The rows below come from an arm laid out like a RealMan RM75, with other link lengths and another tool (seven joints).
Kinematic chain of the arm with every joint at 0, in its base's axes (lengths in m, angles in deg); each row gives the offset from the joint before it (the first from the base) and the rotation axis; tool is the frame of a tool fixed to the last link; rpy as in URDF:
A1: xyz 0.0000 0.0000 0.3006 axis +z
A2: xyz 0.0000 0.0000 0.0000 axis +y
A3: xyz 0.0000 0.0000 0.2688 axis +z
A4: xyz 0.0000 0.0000 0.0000 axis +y
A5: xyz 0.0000 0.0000 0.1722 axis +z
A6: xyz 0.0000 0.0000 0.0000 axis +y
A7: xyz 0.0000 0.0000 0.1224 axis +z
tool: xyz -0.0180 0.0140 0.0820 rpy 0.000 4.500 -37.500
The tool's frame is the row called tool.
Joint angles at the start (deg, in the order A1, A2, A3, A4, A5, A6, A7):
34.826 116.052 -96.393 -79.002 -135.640 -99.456 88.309
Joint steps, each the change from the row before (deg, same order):
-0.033 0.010 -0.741 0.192 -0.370 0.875 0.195
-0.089 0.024 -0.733 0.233 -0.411 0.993 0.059
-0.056 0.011 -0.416 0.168 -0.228 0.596 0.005
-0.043 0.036 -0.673 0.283 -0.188 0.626 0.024
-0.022 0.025 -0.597 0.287 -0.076 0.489 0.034
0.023 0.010 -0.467 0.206 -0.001 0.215 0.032
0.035 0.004 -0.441 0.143 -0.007 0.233 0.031
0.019 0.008 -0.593 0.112 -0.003 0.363 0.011
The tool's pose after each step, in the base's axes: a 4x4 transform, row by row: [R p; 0 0 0 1], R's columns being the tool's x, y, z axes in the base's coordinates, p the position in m. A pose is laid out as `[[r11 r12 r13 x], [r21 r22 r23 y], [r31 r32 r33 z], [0 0 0 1]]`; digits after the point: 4 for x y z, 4 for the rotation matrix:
[[0.3315 0.8016 0.4976 0.2075], [0.9332 -0.3562 -0.0478 0.2414], [0.1389 0.4802 -0.8661 -0.0313], [0 0 0 1]]
[[0.3239 0.8016 0.5026 0.2092], [0.9346 -0.3536 -0.0385 0.2425], [0.1468 0.4822 -0.8637 -0.0334], [0 0 0 1]]
[[0.3196 0.8017 0.5052 0.2102], [0.9354 -0.3520 -0.0332 0.2431], [0.1512 0.4832 -0.8624 -0.0347], [0 0 0 1]]
[[0.3147 0.8009 0.5093 0.2116], [0.9368 -0.3484 -0.0311 0.2429], [0.1525 0.4870 -0.8600 -0.0365], [0 0 0 1]]
[[0.3116 0.8001 0.5126 0.2127], [0.9380 -0.3453 -0.0312 0.2424], [0.1521 0.4906 -0.8580 -0.0381], [0 0 0 1]]
[[0.3094 0.7989 0.5157 0.2134], [0.9391 -0.3420 -0.0336 0.2416], [0.1495 0.4947 -0.8561 -0.0391], [0 0 0 1]]
[[0.3063 0.7984 0.5183 0.2139], [0.9404 -0.3383 -0.0346 0.2410], [0.1477 0.4980 -0.8545 -0.0400], [0 0 0 1]]
[[0.3008 0.7989 0.5208 0.2144], [0.9425 -0.3324 -0.0346 0.2404], [0.1455 0.5013 -0.8530 -0.0414], [0 0 0 1]]

